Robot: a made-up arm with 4 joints. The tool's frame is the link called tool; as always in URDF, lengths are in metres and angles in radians. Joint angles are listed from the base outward.
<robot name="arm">
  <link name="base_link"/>
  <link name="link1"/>
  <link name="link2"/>
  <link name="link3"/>
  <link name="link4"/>
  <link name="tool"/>
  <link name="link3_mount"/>
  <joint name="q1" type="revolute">
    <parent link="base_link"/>
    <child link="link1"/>
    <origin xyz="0 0 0.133" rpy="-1.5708 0 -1.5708"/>
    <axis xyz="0 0 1"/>
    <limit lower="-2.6" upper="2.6"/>
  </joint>
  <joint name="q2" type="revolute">
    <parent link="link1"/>
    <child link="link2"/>
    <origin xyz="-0.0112 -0.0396 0.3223" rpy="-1.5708 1.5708 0"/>
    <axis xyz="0 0 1"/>
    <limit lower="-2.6" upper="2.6"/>
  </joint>
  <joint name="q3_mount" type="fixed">
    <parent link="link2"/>
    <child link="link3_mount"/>
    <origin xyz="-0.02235 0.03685 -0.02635"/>
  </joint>
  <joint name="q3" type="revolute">
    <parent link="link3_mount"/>
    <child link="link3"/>
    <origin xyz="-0.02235 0.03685 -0.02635" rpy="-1.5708 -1.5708 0"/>
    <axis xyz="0 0 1"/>
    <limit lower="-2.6" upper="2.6"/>
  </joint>
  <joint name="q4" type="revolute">
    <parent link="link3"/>
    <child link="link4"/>
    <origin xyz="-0.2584 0.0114 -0.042" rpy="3.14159 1.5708 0"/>
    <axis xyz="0 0 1"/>
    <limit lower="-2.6" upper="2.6"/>
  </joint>
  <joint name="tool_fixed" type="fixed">
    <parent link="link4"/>
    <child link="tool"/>
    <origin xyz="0.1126 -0.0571 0.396" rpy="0 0 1.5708"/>
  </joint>
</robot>
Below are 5 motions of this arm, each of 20 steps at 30 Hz.
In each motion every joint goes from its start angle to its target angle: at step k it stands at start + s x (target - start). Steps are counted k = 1, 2, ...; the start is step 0. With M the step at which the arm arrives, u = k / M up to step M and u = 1 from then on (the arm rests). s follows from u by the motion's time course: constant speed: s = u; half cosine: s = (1 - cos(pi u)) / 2; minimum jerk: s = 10 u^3 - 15 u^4 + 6 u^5.
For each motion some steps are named. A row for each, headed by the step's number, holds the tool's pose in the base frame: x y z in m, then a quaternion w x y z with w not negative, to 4 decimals.
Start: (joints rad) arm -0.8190 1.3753 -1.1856 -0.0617
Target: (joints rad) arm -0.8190 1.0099 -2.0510 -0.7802
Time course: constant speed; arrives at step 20
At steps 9, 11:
9: 0.0598 0.3723 -0.2902 0.3387 -0.4570 -0.7965 -0.2050
11: 0.0511 0.3144 -0.3187 0.3207 -0.4218 -0.8298 -0.1751

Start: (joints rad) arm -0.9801 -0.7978 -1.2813 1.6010
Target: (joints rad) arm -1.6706 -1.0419 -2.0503 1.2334
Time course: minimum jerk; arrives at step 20
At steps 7, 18, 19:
7: -0.0443 0.0464 0.6585 0.1189 -0.3333 -0.1585 0.9218
18: 0.0834 -0.0892 0.6562 0.0853 -0.2182 -0.2212 0.9467
19: 0.0853 -0.0904 0.6563 0.0855 -0.2166 -0.2216 0.9469

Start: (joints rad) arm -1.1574 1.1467 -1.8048 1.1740
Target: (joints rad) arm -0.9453 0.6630 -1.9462 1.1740
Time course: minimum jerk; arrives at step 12
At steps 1, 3, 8, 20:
1: 0.0120 0.2246 -0.3561 0.1255 -0.9410 -0.2580 0.1794
3: -0.0122 0.2195 -0.3403 0.1324 -0.9333 -0.2680 0.1991
8: -0.1516 0.1537 -0.2164 0.1750 -0.8610 -0.3519 0.3228
20: -0.1823 0.1228 -0.1773 0.1857 -0.8328 -0.3820 0.3551

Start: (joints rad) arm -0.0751 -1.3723 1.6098 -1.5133
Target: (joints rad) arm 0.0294 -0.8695 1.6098 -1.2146
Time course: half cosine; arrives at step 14
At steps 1, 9, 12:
1: 0.3853 0.7290 0.2736 0.6646 -0.7394 0.0937 -0.0532
9: 0.6477 0.6379 0.3348 0.6860 -0.6595 0.2908 -0.0993
12: 0.7257 0.5850 0.3505 0.6911 -0.6211 0.3525 -0.1113

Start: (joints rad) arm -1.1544 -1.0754 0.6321 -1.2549
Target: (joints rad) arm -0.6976 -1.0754 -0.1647 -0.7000
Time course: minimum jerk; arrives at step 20
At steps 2, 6, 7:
2: 0.4288 0.7697 0.1328 0.6417 -0.7526 0.0572 -0.1361
6: 0.4012 0.7590 0.2660 0.7151 -0.6893 0.0707 -0.0926
7: 0.3879 0.7454 0.3265 0.7463 -0.6577 0.0747 -0.0707

